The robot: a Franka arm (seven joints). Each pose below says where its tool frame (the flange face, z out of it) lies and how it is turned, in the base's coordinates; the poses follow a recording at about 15 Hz.
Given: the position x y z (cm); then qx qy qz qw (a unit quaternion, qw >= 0).
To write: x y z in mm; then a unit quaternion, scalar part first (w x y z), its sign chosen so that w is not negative. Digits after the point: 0 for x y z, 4 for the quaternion.
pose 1, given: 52.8 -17.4 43.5 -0.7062 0.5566 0.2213 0.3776
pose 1, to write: 528 -174 435 0.3776 -0.7062 0.5566 0.2213
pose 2, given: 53.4 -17.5 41.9 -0.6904 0.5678 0.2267 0.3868
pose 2, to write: 534 -175 419 0.3868 -0.6904 0.5678 0.2267
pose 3, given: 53.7 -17.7 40.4 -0.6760 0.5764 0.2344 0.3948
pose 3, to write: 537 -177 404 0.3948 -0.6760 0.5764 0.2344
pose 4, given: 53.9 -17.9 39.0 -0.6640 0.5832 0.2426 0.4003
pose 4, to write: 539 -179 390 0.4003 -0.6640 0.5832 0.2426
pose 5, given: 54.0 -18.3 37.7 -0.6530 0.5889 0.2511 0.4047
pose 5, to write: 540 -183 377 0.4047 -0.6530 0.5889 0.2511
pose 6, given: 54.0 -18.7 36.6 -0.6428 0.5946 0.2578 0.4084
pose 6, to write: 540 -187 366 0.4084 -0.6428 0.5946 0.2578
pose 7, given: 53.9 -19.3 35.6 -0.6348 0.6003 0.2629 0.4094
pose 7, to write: 539 -193 356 0.4094 -0.6348 0.6003 0.2629
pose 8, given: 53.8 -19.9 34.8 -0.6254 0.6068 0.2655 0.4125
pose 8, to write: 538 -199 348 0.4125 -0.6254 0.6068 0.2655
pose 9, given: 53.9 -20.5 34.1 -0.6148 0.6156 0.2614 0.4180
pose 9, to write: 539 -205 341 0.4180 -0.6148 0.6156 0.2614
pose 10, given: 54.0 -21.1 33.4 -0.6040 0.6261 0.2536 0.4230
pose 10, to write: 540 -211 334 0.4230 -0.6040 0.6261 0.2536
